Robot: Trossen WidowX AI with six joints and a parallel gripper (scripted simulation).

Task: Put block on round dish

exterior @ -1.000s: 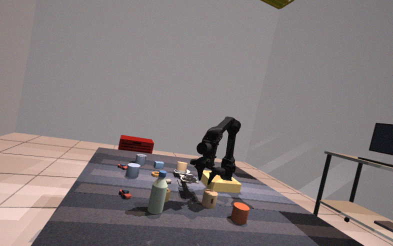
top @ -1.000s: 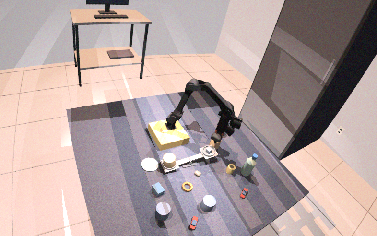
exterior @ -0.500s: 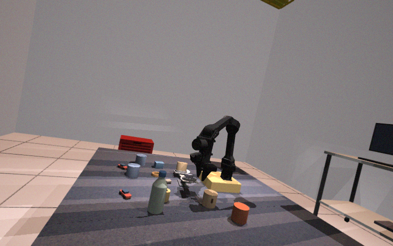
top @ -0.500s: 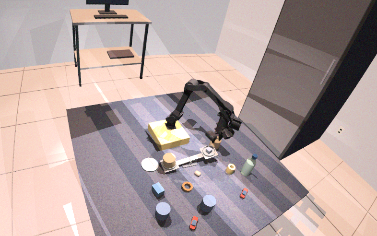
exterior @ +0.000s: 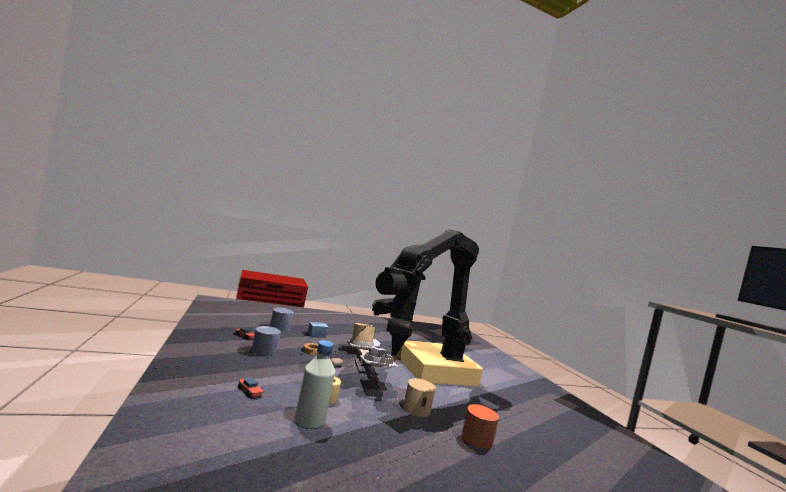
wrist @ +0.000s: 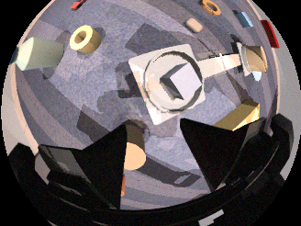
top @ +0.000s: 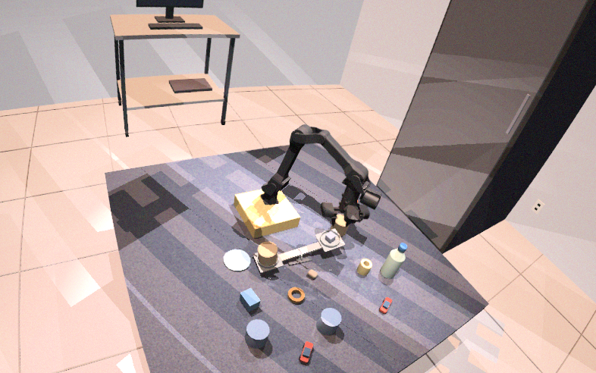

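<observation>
Right now the grey block is 3 cm ahead of my gripper tip, 5 cm to the right of it and 3 cm below it. Also, from my gripper tip: green bottle 20 cm ahead, 17 cm to the left; then yellow spool 16 cm ahead, 7 cm to the left, 9 cm below; then grey balance 3 cm ahead, 17 cm to the right, 8 cm below.
</observation>
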